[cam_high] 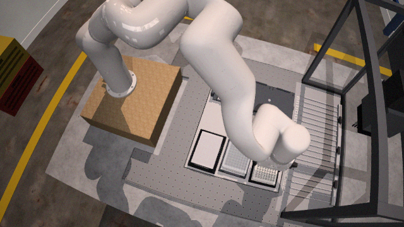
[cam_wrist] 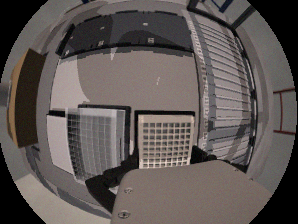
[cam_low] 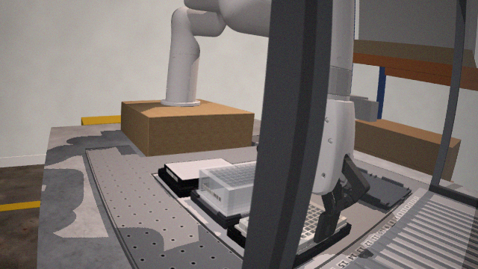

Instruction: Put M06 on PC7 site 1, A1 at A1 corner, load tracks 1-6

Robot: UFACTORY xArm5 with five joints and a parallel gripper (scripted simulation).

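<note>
My hand is 1 cm above the white 96-well plate M06. From my hand the other things lie so: plate nest S3 (2 cm below); then carrier PC7 (25 cm to the left, 13 cm behind, 1 cm below).
</note>
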